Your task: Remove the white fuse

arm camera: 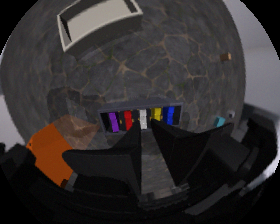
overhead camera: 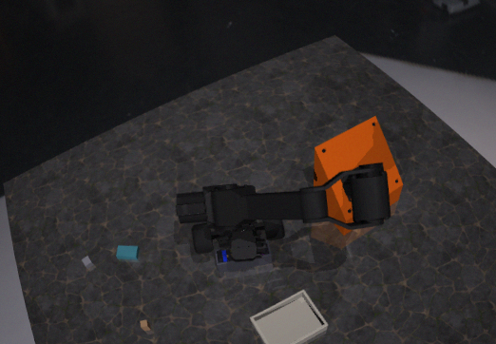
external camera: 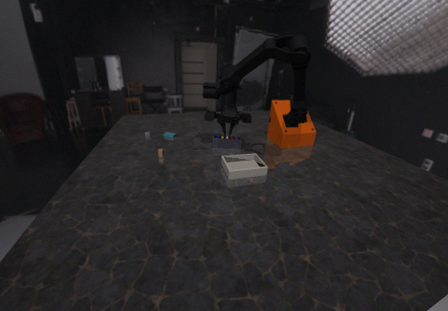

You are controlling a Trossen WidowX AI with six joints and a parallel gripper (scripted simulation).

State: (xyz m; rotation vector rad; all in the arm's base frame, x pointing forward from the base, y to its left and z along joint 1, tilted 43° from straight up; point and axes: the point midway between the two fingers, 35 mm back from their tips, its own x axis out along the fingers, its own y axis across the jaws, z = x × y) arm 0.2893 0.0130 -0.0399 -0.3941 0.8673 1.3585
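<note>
Right now the white fuse is 20 mm below my gripper tip. From my gripper tip the other things lie so: small tan cube (270 mm ahead, 50 mm to the left, 30 mm below); teal block (240 mm ahead, 150 mm to the right, 40 mm below); pale tray (200 mm to the left, 40 mm below, 10 mm behind).
</note>
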